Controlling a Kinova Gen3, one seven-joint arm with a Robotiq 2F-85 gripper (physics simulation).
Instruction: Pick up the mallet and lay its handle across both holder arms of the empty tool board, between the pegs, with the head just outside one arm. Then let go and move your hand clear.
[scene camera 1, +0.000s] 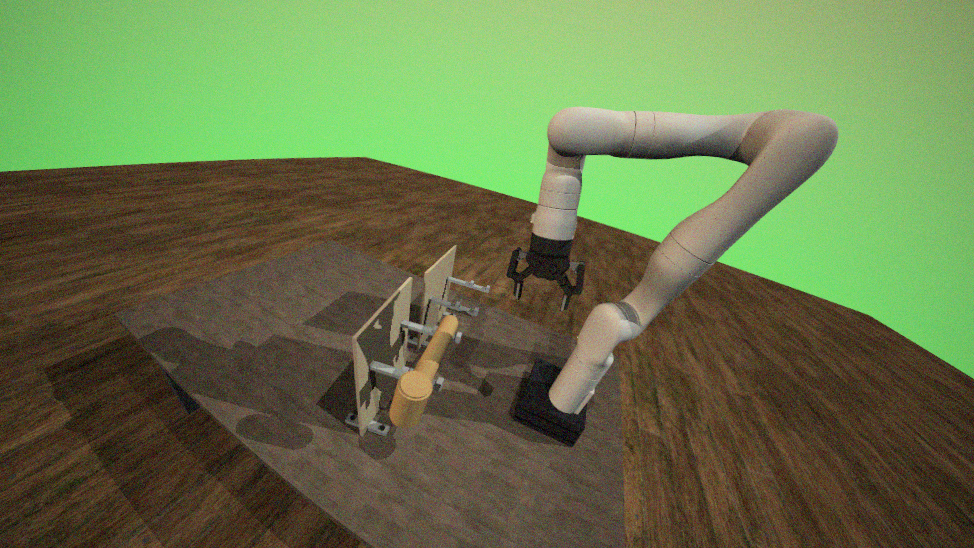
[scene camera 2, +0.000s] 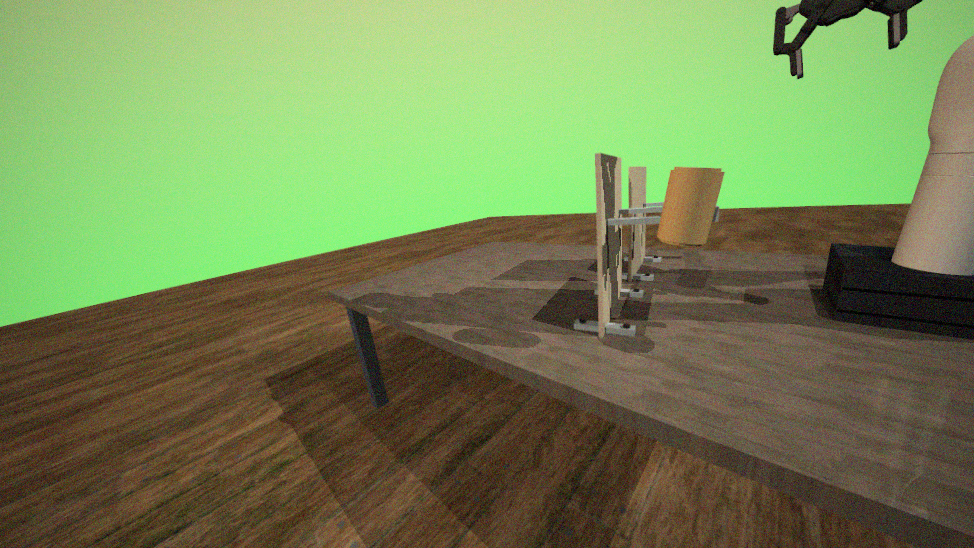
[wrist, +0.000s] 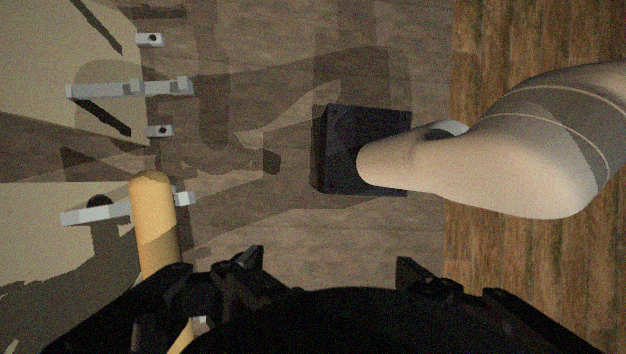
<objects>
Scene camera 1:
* gripper: 539, 303
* wooden mallet: 414, 388
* tool board: 379, 348
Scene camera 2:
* gripper: 844, 63
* wooden mallet: 692, 193
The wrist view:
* gripper: 328, 266
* wooden mallet: 150, 190
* tool board: 76, 251
</objects>
